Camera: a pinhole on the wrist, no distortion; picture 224 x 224 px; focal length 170.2 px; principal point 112.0 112.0 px. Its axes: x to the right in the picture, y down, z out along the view. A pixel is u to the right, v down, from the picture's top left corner.
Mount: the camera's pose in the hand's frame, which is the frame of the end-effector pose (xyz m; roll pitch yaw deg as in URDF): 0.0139 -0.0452 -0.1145 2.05 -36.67 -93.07
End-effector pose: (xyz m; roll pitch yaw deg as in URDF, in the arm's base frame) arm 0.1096 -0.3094 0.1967 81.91 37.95 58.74
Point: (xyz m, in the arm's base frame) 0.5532 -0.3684 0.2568
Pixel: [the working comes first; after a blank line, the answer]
In the camera's frame: 0.2048 0.1017 0.5205

179 145
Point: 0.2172 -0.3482 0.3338
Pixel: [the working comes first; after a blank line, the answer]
In the camera's frame: 0.0280 -0.0781 0.2847

129 65
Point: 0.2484 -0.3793 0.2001
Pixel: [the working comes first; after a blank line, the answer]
In the camera's frame: 0.1343 0.0003 0.2359

209 112
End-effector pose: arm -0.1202 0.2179 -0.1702 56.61 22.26 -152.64
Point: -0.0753 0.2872 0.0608
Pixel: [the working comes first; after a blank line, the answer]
In the camera's frame: 0.0144 -0.1662 0.3088

120 20
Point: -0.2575 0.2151 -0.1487
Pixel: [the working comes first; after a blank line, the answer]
In the camera's frame: 0.0625 0.0955 0.2017

165 193
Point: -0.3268 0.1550 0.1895
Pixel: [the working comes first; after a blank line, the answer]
In the camera's frame: -0.0737 0.0452 0.5206

88 127
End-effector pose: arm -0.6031 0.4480 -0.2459 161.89 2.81 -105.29
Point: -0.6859 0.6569 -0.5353
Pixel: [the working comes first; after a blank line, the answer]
In the camera's frame: 0.2054 -0.1690 0.4014

199 40
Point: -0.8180 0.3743 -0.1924
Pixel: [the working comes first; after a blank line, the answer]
In the camera's frame: -0.1295 0.1065 0.2376

19 188
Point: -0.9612 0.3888 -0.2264
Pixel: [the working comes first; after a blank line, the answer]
In the camera's frame: -0.1855 0.1301 0.3724

27 171
